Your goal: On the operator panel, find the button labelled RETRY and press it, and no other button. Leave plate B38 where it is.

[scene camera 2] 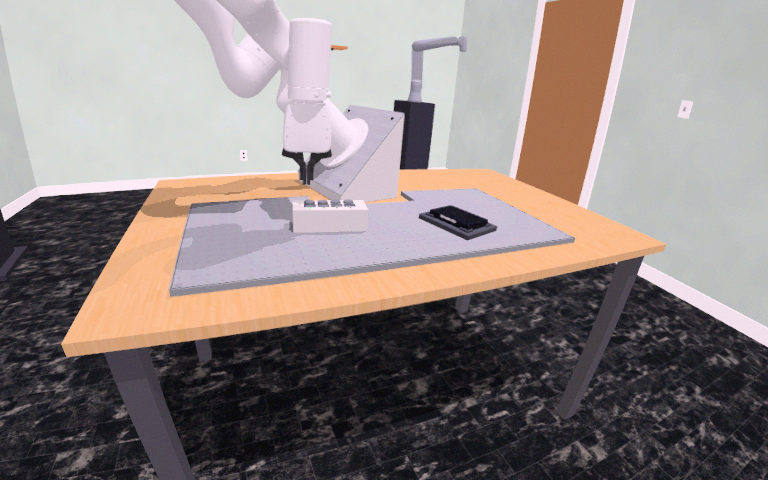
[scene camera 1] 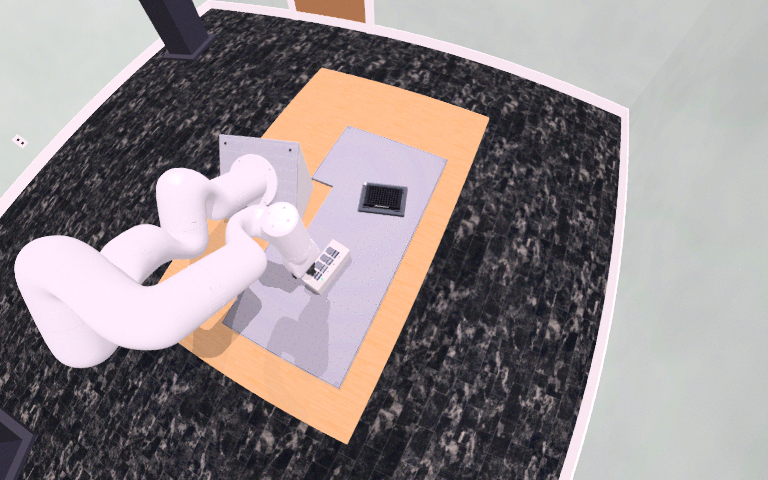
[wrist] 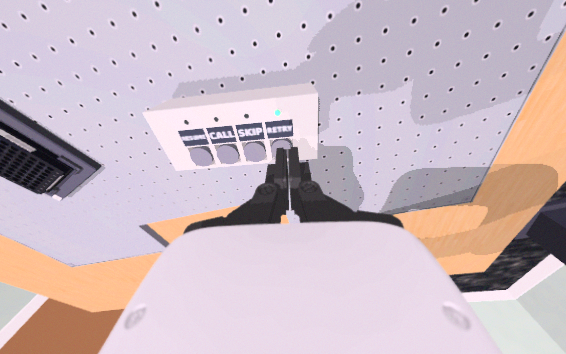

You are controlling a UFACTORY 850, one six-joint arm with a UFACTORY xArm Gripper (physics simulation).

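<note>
The white operator panel (scene camera 1: pixel 335 275) (scene camera 2: pixel 330 219) (wrist: pixel 230 105) has round grey buttons in a row under dark labels: RESUME, CALL, SKIP and RETRY. The RETRY button (wrist: pixel 281 144) is at the right end in the wrist view, partly hidden by the fingertips. The small lamp (wrist: pixel 277 113) above the RETRY label is lit cyan; the other lamps are dark. My gripper (scene camera 2: pixel 306 183) (wrist: pixel 288 163) is shut and empty. Its tips are above the panel, apart from it, at the RETRY end. A black plate (scene camera 1: pixel 383 196) (scene camera 2: pixel 458 216), its own label unreadable, sits in a dark holder.
The grey perforated board (scene camera 1: pixel 390 148) (scene camera 2: pixel 254 266) lies on the wooden table (scene camera 1: pixel 362 96) (scene camera 2: pixel 317 297). The arm's slanted grey mount (scene camera 1: pixel 287 169) (scene camera 2: pixel 378 169) stands behind the panel. A dark pedestal with a grey arm (scene camera 2: pixel 417 133) stands beyond the table.
</note>
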